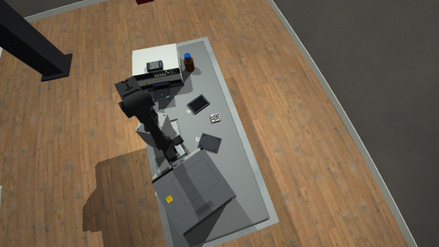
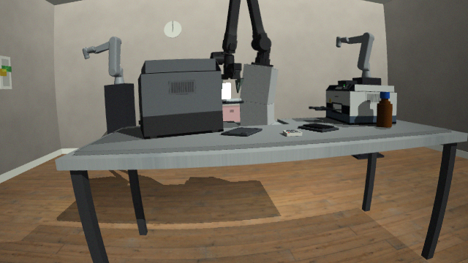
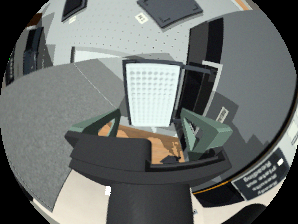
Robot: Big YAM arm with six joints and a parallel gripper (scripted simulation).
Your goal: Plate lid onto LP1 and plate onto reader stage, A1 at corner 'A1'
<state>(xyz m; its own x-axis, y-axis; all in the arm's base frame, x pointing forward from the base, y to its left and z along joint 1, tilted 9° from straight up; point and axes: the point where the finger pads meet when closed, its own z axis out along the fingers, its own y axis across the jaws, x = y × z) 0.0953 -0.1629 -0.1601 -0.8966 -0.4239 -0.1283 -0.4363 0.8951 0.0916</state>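
My hand is 4 cm above the lidded plate. Round my hand: brown capped bottle: 81 cm to the left, 20 cm ahead, 7 cm below.
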